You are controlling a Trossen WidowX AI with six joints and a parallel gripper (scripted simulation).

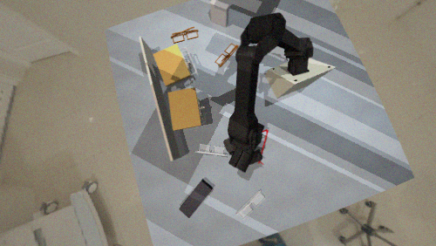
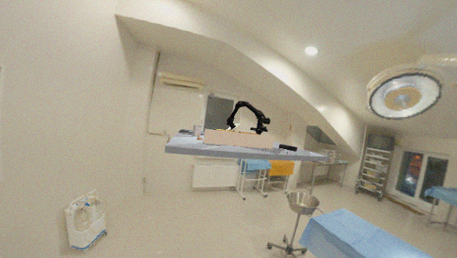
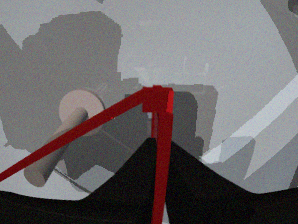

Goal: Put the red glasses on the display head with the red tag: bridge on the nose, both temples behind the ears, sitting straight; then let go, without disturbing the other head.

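My gripper tip is 1 cm past the round peg, 6 cm to the right of it and 4 cm above it. Also, from my gripper tip: upright board: 34 cm ahead, 28 cm to the right, 1 cm below; grey block: 4 cm behind, 65 cm to the right; dark case: 26 cm ahead, 21 cm to the left, 4 cm below.
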